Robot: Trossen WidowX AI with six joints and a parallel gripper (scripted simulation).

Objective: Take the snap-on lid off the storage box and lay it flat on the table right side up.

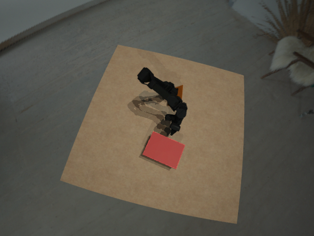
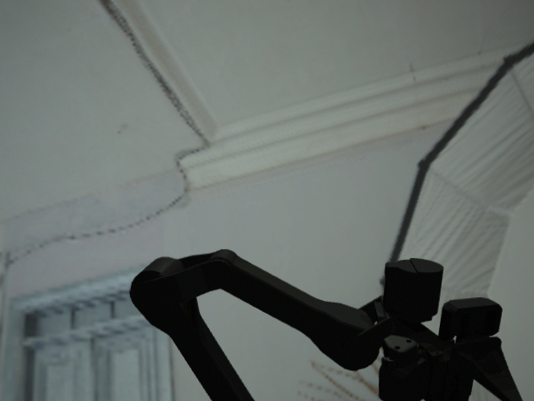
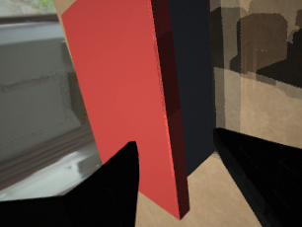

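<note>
The red lid is 11 cm ahead of my gripper tip, 3 cm to the right of it and 3 cm below it. Round my gripper tip: storage box: 11 cm ahead, 8 cm below, 3 cm to the right.
</note>
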